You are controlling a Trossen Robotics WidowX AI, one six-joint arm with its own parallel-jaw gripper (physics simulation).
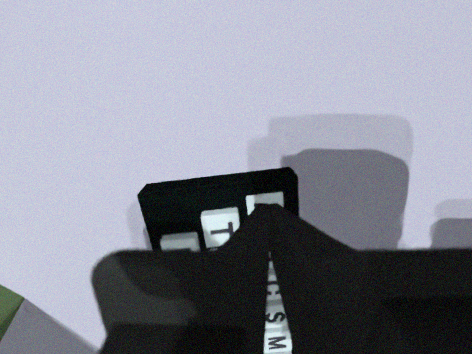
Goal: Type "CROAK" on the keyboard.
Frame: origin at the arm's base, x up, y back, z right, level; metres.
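Seen in the pictures: gripper, fingertip midpoint: [266,213].
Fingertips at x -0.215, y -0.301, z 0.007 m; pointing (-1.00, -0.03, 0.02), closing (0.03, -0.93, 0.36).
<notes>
A point is followed by its place in that frame.
A black keyboard [215,186] {x -0.215, y -0.285, z -0.014 m} with white keys lies on the pale table, its short end showing and much of the rest hidden behind the gripper. A T key [218,222] {x -0.210, y -0.280, z 0.001 m} is readable, with its letter turned sideways. A key [179,241] {x -0.210, y -0.260, z 0.003 m} to its lower left is mostly covered. My gripper [267,213] {x -0.215, y -0.301, z 0.007 m} is shut and empty, its tips over a key [255,199] {x -0.214, y -0.298, z -0.002 m} at the keyboard's end, whose letter is hidden. Through the narrow gap between the fingers show a partly hidden C, an S key [276,317] {x -0.210, y -0.286, z 0.065 m} and an M key [277,343] {x -0.210, y -0.280, z 0.085 m}. Whether the tips touch the key, I cannot tell.
The pale table [150,90] {x -0.226, y -0.274, z -0.060 m} spreads around the keyboard. The gripper's grey shadow falls to the right of the keyboard, with another shadow at the right edge. Part of a green object [9,305] {x -0.218, y -0.144, z 0.011 m} shows at the lower left edge, with a grey shadow beside it.
</notes>
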